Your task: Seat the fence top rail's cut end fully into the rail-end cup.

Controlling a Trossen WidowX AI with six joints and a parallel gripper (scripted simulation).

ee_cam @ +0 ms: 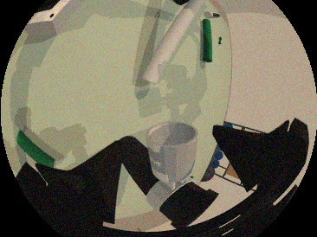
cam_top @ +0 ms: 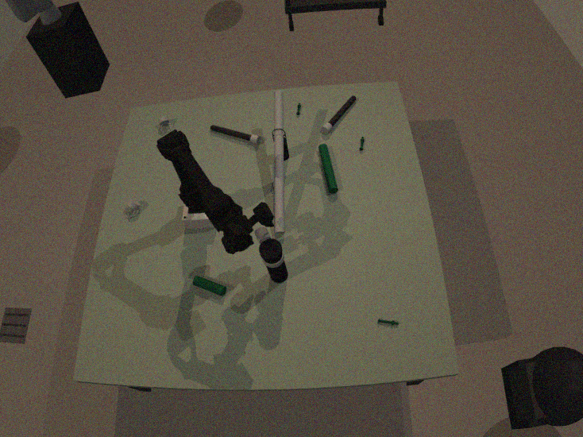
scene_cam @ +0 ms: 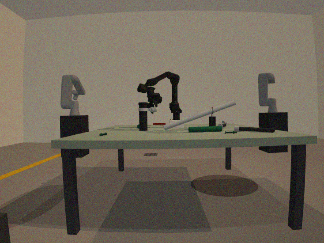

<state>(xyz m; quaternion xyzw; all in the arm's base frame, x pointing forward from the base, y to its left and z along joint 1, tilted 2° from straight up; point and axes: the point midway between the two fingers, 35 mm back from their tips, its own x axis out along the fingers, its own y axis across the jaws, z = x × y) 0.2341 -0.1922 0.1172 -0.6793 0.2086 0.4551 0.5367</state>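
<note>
My gripper tip is now 20 mm short of the pale brace band, 50 mm to the left of it and 10 mm below it. Also, from my gripper tip: small post: 60 mm ahead, 420 mm to the left, 40 mm below; long green cylinder: 230 mm ahead, 330 mm to the left, 130 mm below.
</note>
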